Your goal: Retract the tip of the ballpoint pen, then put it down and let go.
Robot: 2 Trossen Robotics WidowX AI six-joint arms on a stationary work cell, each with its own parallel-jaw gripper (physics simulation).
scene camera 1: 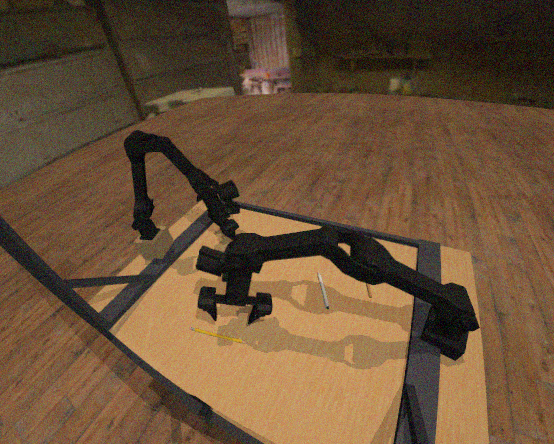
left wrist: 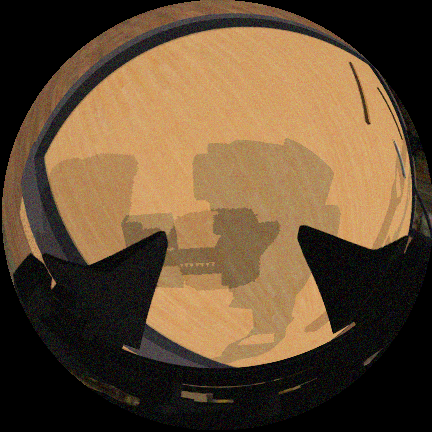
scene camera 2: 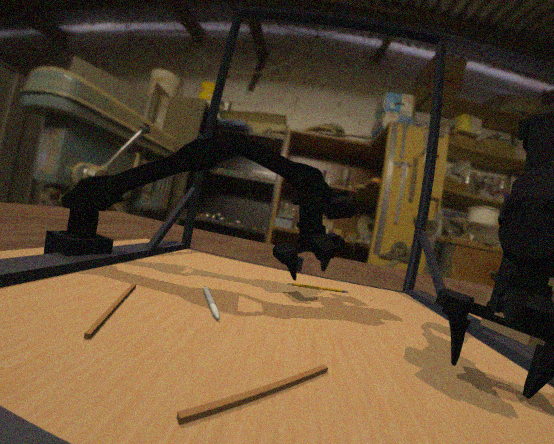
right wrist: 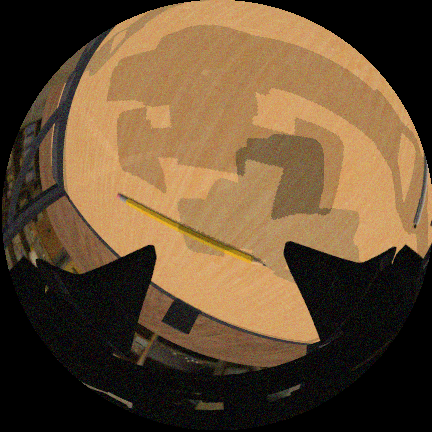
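Observation:
The light grey ballpoint pen lies flat on the table, apart from both grippers; whether its tip is out is too small to tell. My right gripper is open and empty, pointing down above the table near the yellow pencil. In scene camera 1 the pen is to its right. My left gripper is open and empty above the table, far from the pen; in scene camera 1 the right arm partly hides it.
A yellow pencil lies beneath the right gripper. One brown stick lies near the pen; a longer brown stick lies at the front in scene camera 2. Dark frame bars edge the table.

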